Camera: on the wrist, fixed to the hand. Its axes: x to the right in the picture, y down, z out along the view.
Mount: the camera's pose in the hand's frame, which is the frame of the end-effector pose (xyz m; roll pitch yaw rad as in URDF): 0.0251 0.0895 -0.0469 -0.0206 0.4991 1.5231
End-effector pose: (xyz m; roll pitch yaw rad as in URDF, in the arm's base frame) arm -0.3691 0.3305 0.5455 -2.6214 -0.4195 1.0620
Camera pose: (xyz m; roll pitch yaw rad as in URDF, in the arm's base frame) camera -0.2690 0.3027 0.5523 -2.7194 0.0018 -0.4622
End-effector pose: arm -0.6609 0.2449 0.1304 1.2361 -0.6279 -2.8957
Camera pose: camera -0.6233 0.1784 0.2011 -0.7528 -0.6037 -0.8718
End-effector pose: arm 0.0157 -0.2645 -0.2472 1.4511 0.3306 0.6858
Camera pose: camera 0.0187 -0.1880 -0.1766 0.5782 -0.8571 1.7742
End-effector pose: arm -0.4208 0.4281 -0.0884 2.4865 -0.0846 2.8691
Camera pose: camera -0.4260 0.4736 0.0051 -3.0250 -1.1534 1.2106
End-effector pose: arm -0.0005 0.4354 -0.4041 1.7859 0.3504 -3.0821
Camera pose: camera -0.0558 0.4053 -0.3212 0.9674 -1.0894 -2.4316
